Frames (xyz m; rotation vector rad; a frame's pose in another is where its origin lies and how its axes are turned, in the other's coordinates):
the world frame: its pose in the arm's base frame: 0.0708 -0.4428 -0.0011 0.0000 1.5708 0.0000
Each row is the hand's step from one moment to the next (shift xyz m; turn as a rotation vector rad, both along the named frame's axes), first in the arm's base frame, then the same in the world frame.
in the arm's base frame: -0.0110 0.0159 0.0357 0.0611 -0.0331 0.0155
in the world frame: -0.0357 0.0159 -0.0110 -0.0155 -0.0331 0.0611
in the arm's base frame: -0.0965 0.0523 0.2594 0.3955 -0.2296 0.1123
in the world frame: -0.2594 0.0523 -0.0965 -0.1123 -0.2296 0.3955
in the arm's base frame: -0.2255 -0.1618 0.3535 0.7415 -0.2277 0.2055
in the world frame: -0.3535 -0.1618 -0.2255 -0.2055 -0.2277 0.7415
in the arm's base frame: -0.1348 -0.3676 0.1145 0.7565 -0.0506 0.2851
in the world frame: -0.1145 -0.3676 -0.1348 -0.2851 -0.0506 0.7565
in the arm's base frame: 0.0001 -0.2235 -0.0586 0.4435 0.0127 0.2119
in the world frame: 0.0586 -0.2235 0.0001 -0.2119 0.0127 0.4435
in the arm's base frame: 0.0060 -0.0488 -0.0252 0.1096 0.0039 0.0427
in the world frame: 0.0252 -0.0488 0.0060 -0.0427 0.0039 0.1096
